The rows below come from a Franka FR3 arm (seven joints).
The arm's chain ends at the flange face. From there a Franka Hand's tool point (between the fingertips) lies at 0.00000 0.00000 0.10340 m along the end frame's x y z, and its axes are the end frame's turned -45 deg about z.
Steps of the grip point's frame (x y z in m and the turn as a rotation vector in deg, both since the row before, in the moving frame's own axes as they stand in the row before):
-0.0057, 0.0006, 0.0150, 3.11, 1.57, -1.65
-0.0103, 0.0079, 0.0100, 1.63, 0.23, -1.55
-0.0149, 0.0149, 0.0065, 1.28, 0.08, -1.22
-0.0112, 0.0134, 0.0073, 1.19, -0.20, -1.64
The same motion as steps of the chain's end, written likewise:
-0.0016, 0.0104, 0.0152, 3.31, -1.09, -1.65
0.0001, 0.0152, 0.0100, 1.32, -0.99, -1.55
0.0015, 0.0228, 0.0065, 0.96, -0.85, -1.22
0.0033, 0.0186, 0.0073, 0.70, -0.98, -1.64

